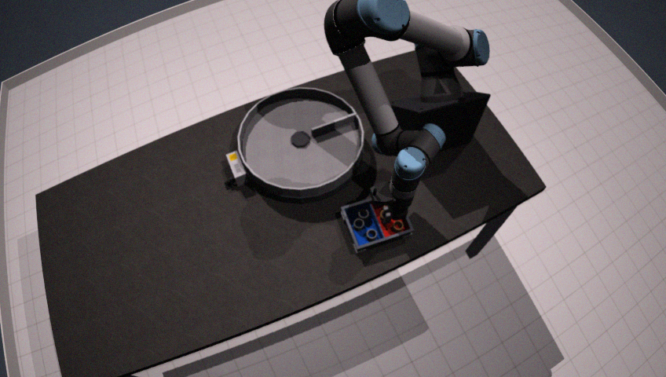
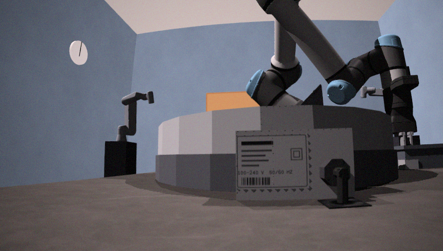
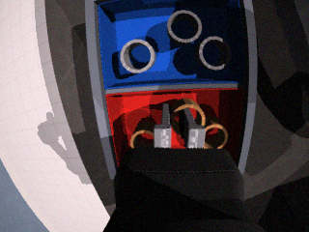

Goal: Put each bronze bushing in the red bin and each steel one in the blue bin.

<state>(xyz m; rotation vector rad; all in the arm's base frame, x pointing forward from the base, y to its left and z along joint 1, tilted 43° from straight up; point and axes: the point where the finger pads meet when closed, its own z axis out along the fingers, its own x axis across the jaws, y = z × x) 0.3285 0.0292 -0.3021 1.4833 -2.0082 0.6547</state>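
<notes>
The red bin is 3 cm ahead of my hand, 1 cm to the right of it and 2 cm below it. Round my hand: grey turntable: 10 cm ahead, 38 cm to the right, 1 cm above.
</notes>
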